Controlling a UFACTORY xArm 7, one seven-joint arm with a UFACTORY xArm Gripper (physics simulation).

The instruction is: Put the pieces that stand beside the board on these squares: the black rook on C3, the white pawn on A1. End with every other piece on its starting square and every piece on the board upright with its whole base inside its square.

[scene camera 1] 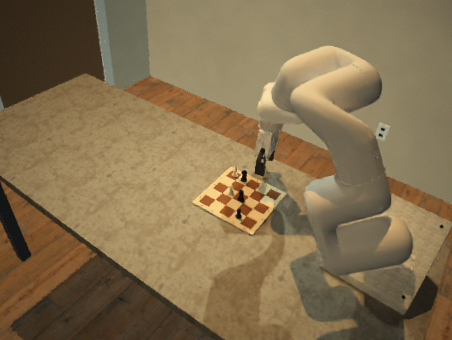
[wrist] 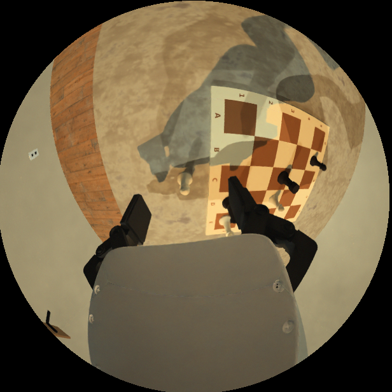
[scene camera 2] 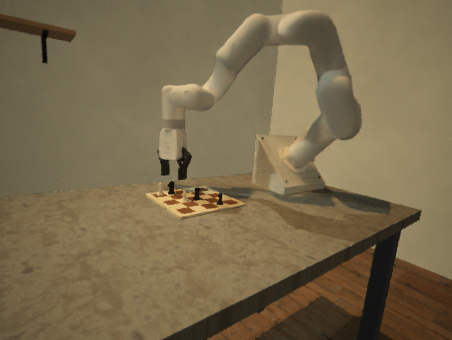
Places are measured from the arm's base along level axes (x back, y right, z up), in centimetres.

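Pixels of known places: gripper, fingertip midpoint: (scene camera 1: 263, 167) (scene camera 2: 173, 177); arm's base, origin of the base link: (scene camera 2: 292, 160).
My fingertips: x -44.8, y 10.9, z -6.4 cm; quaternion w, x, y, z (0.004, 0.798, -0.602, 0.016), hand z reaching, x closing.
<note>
For each thing: its top centre in the pictures, then the offset to it from my fingertips.
- black rook, middle of its top: (scene camera 2: 197, 188) (scene camera 1: 241, 191) dy -14.3, dx +1.8, dz -0.2 cm
- board, middle of its top: (scene camera 2: 194, 198) (scene camera 1: 240, 197) dy -13.8, dx +1.3, dz -3.6 cm
- white piece, middle of its top: (scene camera 2: 160, 180) (scene camera 1: 235, 165) dy -6.7, dx -6.8, dz +0.8 cm
- small black piece, middle of its top: (scene camera 2: 220, 193) (scene camera 1: 239, 209) dy -20.7, dx +6.0, dz -0.4 cm
The white pawn (wrist: 185, 182) stands upright on the table beside the board's column 1 edge, level with row C; a finger covers it in scene camera 1. My gripper (scene camera 1: 266, 166) (scene camera 2: 173, 176) (wrist: 185, 197) is open and empty above the pawn, which shows between the fingers in the wrist view. The black rook (scene camera 1: 241, 195) (scene camera 2: 197, 193) (wrist: 288, 181) stands upright on C3 of the board (scene camera 1: 215, 206) (scene camera 2: 181, 210) (wrist: 216, 130). Square A1 (wrist: 240, 117) is empty.
A black piece (scene camera 1: 244, 175) (scene camera 2: 171, 187) stands on D1, close to a finger. A white piece (scene camera 1: 235, 171) (scene camera 2: 160, 188) (wrist: 226, 225) stands on E1, another (scene camera 1: 231, 190) (scene camera 2: 184, 195) (wrist: 278, 200) on D3. A small black piece (scene camera 1: 238, 214) (scene camera 2: 220, 198) (wrist: 318, 162) stands on B5.
</note>
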